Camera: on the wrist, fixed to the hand. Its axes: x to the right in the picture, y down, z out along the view.
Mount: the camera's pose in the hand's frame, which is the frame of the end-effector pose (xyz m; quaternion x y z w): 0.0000 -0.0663 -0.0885 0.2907 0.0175 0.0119 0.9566
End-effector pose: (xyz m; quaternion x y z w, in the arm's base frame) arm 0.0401 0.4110 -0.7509 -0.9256 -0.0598 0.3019 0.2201
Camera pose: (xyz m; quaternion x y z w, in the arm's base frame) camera 0.0934 0.4375 -0.6577 -0.8275 0.0454 0.2926 0.4771
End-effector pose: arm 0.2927 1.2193 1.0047 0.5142 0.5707 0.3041 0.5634
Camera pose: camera 0.1919 1.2209 0.9592 0.6571 0.6381 0.1407 0.3759
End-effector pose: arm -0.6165 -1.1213 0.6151 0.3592 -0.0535 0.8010 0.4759
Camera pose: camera -0.6098 -1.0476 0.5330 0.4673 0.1857 0.7937 0.3422
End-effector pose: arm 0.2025 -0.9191 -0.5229 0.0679 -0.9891 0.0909 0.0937
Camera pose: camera 0.2278 -0.9667 -0.4263 0.0788 -0.9189 0.3768 0.0861
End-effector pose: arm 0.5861 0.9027 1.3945 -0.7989 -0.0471 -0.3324 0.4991
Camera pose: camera 0.5163 0.8623 1.4701 -0.6139 -0.1234 -0.3123 0.7144
